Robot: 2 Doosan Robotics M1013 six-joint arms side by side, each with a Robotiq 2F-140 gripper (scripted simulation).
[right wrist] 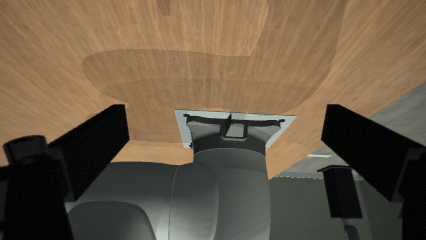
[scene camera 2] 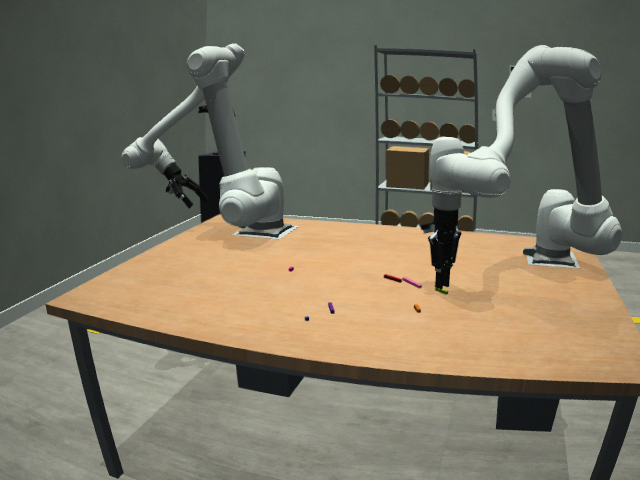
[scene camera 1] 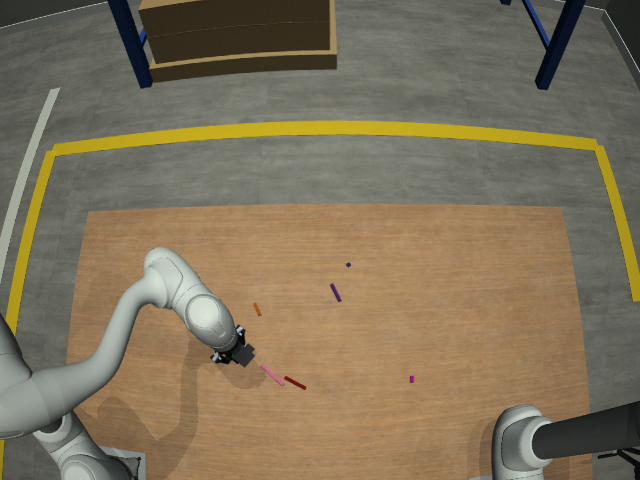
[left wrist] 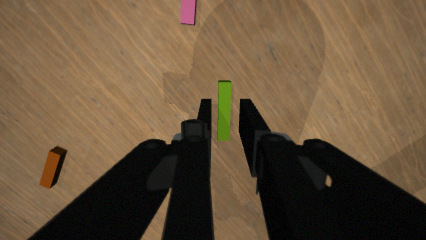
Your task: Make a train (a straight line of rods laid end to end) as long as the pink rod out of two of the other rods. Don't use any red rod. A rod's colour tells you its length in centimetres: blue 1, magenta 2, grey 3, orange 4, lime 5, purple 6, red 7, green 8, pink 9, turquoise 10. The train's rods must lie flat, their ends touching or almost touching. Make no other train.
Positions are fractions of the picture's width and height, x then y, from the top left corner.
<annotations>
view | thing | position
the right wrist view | right gripper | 0.53, 0.51
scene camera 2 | left gripper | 0.69, 0.60
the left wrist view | left gripper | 0.53, 0.48
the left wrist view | lime rod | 0.53, 0.36
</annotations>
